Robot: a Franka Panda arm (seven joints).
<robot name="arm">
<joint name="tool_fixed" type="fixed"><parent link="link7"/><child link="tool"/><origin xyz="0 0 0.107"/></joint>
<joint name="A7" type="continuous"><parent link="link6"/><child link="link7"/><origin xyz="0 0.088 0" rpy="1.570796 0 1.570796"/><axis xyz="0 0 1"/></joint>
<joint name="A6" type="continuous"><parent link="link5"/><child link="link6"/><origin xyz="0 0 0" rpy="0 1.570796 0"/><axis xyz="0 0 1"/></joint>
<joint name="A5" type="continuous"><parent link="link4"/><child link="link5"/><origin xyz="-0.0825 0.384 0" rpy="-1.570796 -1.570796 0"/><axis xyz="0 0 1"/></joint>
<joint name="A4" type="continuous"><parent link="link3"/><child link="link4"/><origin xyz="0 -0.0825 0" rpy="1.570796 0 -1.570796"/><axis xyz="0 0 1"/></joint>
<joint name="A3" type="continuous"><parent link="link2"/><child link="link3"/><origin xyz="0 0.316 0" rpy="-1.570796 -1.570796 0"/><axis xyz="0 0 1"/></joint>
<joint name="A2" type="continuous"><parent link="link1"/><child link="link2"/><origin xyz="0 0 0" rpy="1.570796 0 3.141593"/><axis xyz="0 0 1"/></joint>
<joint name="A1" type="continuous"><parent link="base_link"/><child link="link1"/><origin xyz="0 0 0.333"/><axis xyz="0 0 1"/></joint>
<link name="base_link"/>
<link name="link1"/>
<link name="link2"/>
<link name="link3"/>
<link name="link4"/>
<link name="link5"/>
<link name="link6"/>
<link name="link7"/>
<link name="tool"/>
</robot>
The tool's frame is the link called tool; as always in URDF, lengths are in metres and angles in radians. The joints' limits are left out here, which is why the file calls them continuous.
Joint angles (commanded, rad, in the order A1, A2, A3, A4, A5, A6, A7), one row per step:
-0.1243 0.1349 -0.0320 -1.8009 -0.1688 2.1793 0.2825
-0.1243 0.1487 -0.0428 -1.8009 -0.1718 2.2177 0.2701
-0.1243 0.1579 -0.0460 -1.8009 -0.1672 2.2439 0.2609
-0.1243 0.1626 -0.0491 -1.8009 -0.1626 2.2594 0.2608
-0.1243 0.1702 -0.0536 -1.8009 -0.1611 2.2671 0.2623
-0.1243 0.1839 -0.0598 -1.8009 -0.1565 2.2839 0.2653
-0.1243 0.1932 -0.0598 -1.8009 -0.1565 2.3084 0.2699
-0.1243 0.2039 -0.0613 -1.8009 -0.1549 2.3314 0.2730
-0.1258 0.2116 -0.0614 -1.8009 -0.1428 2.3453 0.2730
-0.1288 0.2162 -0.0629 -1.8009 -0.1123 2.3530 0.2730
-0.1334 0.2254 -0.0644 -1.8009 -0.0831 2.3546 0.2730
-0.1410 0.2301 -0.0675 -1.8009 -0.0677 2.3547 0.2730
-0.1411 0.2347 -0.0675 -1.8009 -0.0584 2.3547 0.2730
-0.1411 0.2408 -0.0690 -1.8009 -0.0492 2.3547 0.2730
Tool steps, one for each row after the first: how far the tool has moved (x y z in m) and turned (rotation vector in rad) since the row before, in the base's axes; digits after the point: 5 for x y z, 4 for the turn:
0.00425 -0.00635 -0.00434 -0.0092 -0.0211 0.0085
0.00321 -0.00166 -0.00287 -0.0001 -0.0156 0.0081
0.00162 -0.00165 -0.00122 0.0026 -0.0112 -0.0022
0.00125 -0.00269 -0.00393 0.0011 -0.0004 -0.0052
0.00260 -0.00366 -0.00679 0.0036 -0.0041 -0.0082
0.00319 0.00005 -0.00315 -0.0004 -0.0156 -0.0006
0.00302 -0.00084 -0.00422 0.0007 -0.0128 -0.0015
0.00188 -0.00084 -0.00338 0.0100 -0.0081 -0.0047
0.00068 -0.00240 -0.00212 0.0263 -0.0083 -0.0166
0.00057 -0.00358 -0.00580 0.0264 0.0024 -0.0186
-0.00076 -0.00655 -0.00303 0.0135 0.0018 -0.0174
0.00054 -0.00002 -0.00300 0.0088 0.0028 -0.0042
0.00052 -0.00086 -0.00396 0.0085 0.0043 -0.0056

